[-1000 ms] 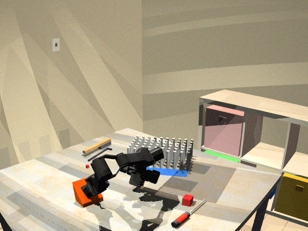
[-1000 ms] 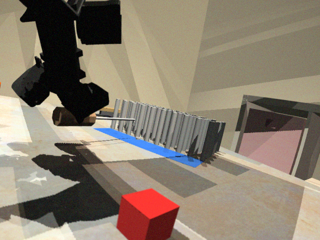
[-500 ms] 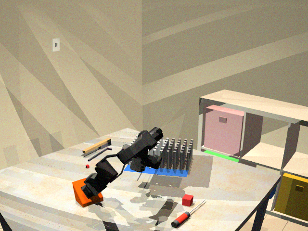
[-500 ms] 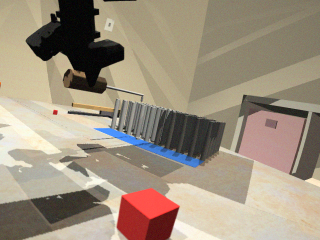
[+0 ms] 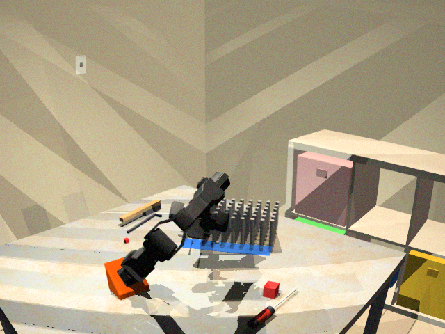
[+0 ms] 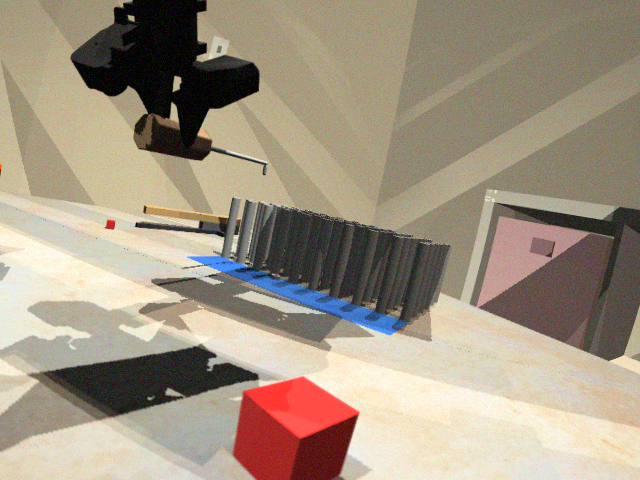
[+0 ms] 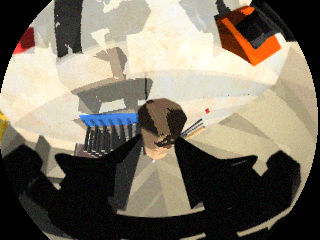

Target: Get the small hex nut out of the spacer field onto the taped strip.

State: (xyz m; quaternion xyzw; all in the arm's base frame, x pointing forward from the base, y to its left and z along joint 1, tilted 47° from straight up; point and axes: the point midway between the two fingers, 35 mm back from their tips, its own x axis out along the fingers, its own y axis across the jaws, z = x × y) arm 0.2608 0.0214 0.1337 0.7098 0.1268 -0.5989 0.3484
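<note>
My gripper tip is now 80 mm short of the hook tool and 70 mm to the right of it. From my gripper tip the other things lie so: blue taped strip 200 mm ahead, 170 mm below, 50 mm to the left; tiny red cube 360 mm to the left, 160 mm below, 50 mm behind; hex nut 200 mm ahead, 170 mm below, 100 mm to the left.
</note>
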